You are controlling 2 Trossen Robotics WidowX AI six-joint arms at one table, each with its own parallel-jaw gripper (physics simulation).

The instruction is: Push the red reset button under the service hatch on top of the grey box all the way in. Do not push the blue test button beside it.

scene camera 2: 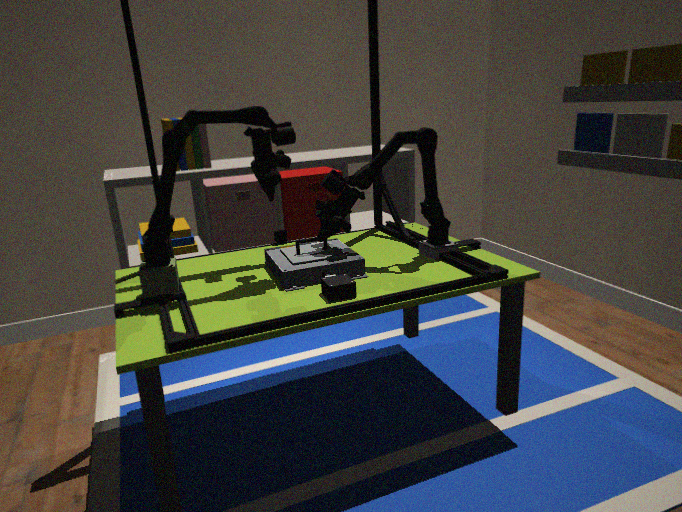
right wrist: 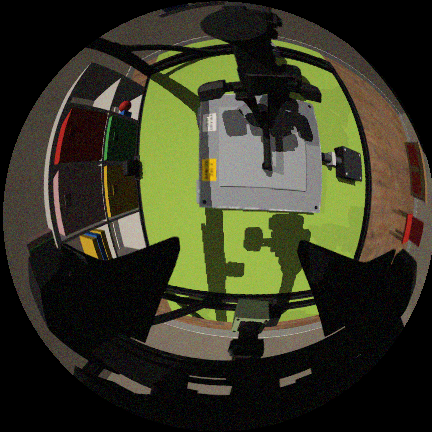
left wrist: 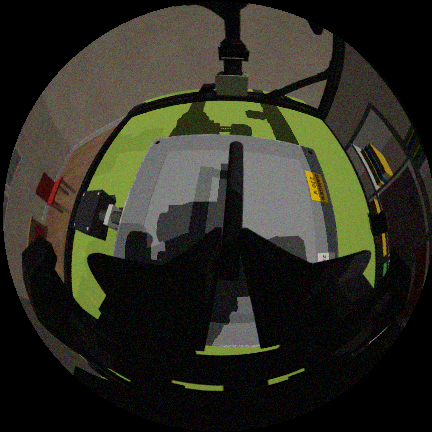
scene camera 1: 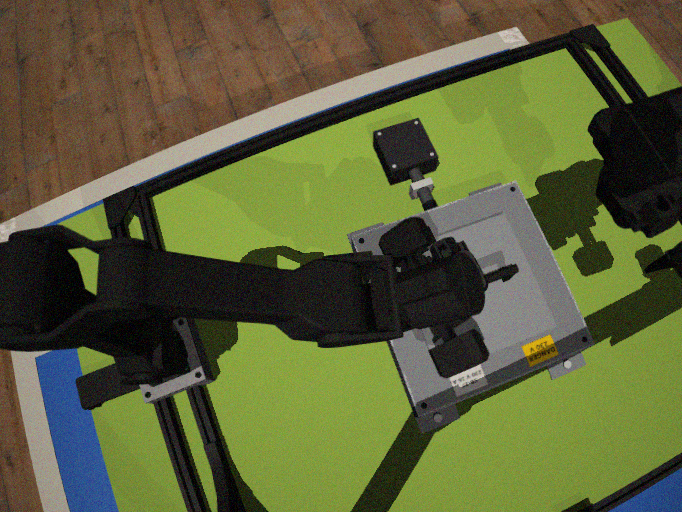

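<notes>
The grey box [scene camera 1: 544, 239] [scene camera 2: 309, 274] [left wrist: 137, 193] [right wrist: 209, 189] lies flat on the green table. A lighter grey hatch panel [scene camera 1: 522, 310] [left wrist: 273, 189] [right wrist: 250, 160] covers its top. My left gripper [scene camera 1: 481, 278] [scene camera 2: 323, 243] [left wrist: 230, 233] hangs low over the box and is shut on a thin black rod [scene camera 1: 504, 273] [left wrist: 235, 181] [right wrist: 266, 153]. The rod points forward across the hatch. My right gripper [scene camera 2: 269, 190] [right wrist: 241, 245] is open and empty, high above the table beside the box.
A small black block [scene camera 1: 405, 149] [scene camera 2: 338, 286] [left wrist: 92, 213] [right wrist: 348, 163] joins the box's side by a short plug. A yellow danger label [scene camera 1: 539, 350] marks one corner of the box. Black frame rails [scene camera 1: 339, 114] edge the table. Shelves with coloured bins [scene camera 2: 237, 208] stand behind.
</notes>
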